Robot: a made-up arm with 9 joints. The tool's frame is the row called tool.
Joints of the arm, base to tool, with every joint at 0 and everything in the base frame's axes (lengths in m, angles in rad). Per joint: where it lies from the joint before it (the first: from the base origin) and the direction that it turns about. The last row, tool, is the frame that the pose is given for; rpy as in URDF.
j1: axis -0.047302 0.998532 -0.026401 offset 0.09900 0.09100 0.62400
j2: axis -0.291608 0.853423 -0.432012 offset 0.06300 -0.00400 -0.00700
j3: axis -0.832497 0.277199 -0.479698 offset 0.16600 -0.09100 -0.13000
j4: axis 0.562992 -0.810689 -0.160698 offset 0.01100 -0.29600 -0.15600
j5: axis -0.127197 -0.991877 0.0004 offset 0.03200 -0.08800 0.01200
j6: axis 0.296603 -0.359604 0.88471 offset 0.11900 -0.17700 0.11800
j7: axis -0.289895 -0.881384 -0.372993 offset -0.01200 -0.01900 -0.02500
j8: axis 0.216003 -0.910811 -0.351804 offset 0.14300 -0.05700 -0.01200
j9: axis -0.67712 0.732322 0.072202 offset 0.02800 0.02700 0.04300
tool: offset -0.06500 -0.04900 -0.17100 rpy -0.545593 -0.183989 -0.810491
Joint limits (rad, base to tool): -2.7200..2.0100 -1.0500..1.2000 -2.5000..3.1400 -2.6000..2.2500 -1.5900..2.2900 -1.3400..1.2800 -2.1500..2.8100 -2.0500..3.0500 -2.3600..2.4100
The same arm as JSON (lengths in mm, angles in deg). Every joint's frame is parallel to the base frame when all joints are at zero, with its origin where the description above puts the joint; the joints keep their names.
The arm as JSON. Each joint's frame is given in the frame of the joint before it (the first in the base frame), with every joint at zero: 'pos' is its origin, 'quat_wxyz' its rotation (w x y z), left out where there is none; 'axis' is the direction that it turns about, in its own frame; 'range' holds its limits. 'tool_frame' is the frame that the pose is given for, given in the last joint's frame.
{"length_unit": "mm", "angle_unit": "deg", "joints": [
  {"joint": "j1", "pos": [99.0, 91.0, 624.0], "axis": [-0.047302, 0.998532, -0.026401], "range": [-155.84, 115.16]},
  {"joint": "j2", "pos": [63.0, -4.0, -7.0], "axis": [-0.291608, 0.853423, -0.432012], "range": [-60.16, 68.75]},
  {"joint": "j3", "pos": [166.0, -91.0, -130.0], "axis": [-0.832497, 0.277199, -0.479698], "range": [-143.24, 179.91]},
  {"joint": "j4", "pos": [11.0, -296.0, -156.0], "axis": [0.562992, -0.810689, -0.160698], "range": [-148.97, 128.92]},
  {"joint": "j5", "pos": [32.0, -88.0, 12.0], "axis": [-0.127197, -0.991877, 0.0004], "range": [-91.1, 131.21]},
  {"joint": "j6", "pos": [119.0, -177.0, 118.0], "axis": [0.296603, -0.359604, 0.88471], "range": [-76.78, 73.34]},
  {"joint": "j7", "pos": [-12.0, -19.0, -25.0], "axis": [-0.289895, -0.881384, -0.372993], "range": [-123.19, 161.0]},
  {"joint": "j8", "pos": [143.0, -57.0, -12.0], "axis": [0.216003, -0.910811, -0.351804], "range": [-117.46, 174.75]},
  {"joint": "j9", "pos": [28.0, 27.0, 43.0], "axis": [-0.67712, 0.732322, 0.072202], "range": [-135.22, 138.08]}
], "tool_frame": {"pos": [-65.0, -49.0, -171.0], "quat_wxyz": [0.871522, -0.281435, 0.024468, -0.400806]}}

